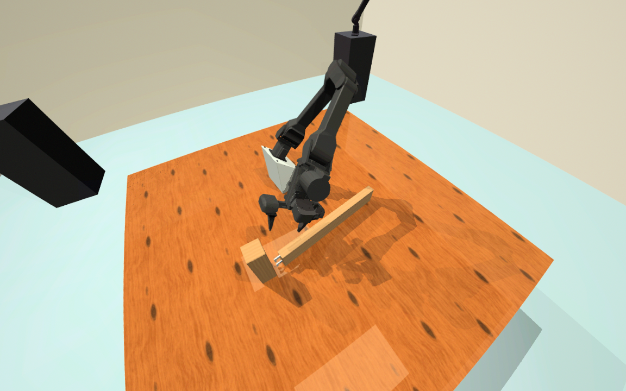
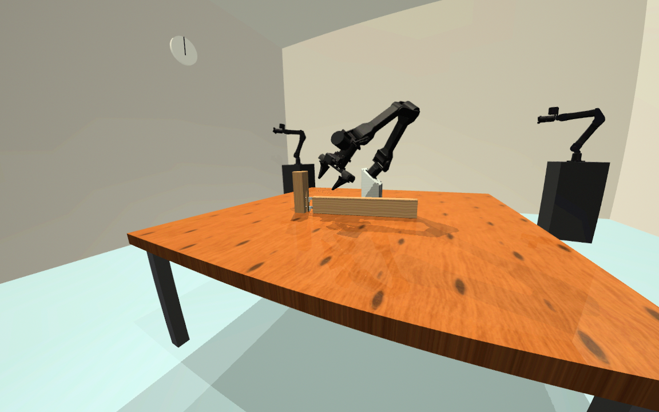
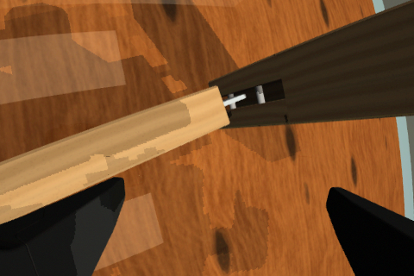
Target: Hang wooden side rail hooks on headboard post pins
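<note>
Right now my gripper tip is 90 mm to the left of the headboard post, 50 mm short of it and 40 mm above it.
</note>
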